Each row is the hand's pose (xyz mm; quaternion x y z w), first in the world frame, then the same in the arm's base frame.
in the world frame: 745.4 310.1 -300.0 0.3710 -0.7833 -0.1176 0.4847
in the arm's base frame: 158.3 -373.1 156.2 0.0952 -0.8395 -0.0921 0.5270
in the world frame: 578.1 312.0 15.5 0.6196 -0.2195 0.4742 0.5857
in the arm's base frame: 50.1 -196.9 447.3 0.4567 -0.2462 0.3470 0.7813
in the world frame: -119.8 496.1 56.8 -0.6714 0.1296 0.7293 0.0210
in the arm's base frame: -498.3 272.5 406.3 -0.5982 0.4007 0.6915 0.0583
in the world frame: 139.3 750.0 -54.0 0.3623 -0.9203 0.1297 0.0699
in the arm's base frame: -175.0 338.5 219.2 0.1370 -0.9374 0.2606 0.1859
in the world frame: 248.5 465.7 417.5 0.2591 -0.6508 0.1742 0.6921
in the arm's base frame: -130.7 205.3 762.7 -0.0111 -0.6304 0.1222 0.7665
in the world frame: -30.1 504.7 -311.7 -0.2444 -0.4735 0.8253 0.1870
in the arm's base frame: -462.7 121.3 60.2 -0.3474 -0.2499 0.8409 0.3312
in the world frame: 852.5 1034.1 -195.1 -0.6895 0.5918 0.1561 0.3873
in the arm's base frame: 566.3 224.2 3.2 -0.5951 0.7576 -0.0195 0.2673
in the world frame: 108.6 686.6 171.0 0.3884 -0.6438 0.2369 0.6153
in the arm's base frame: -198.8 371.4 451.5 0.1298 -0.6433 0.1942 0.7291
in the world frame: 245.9 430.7 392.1 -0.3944 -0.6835 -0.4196 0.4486
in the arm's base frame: -150.8 168.7 751.1 -0.6194 -0.6299 -0.3692 0.2885
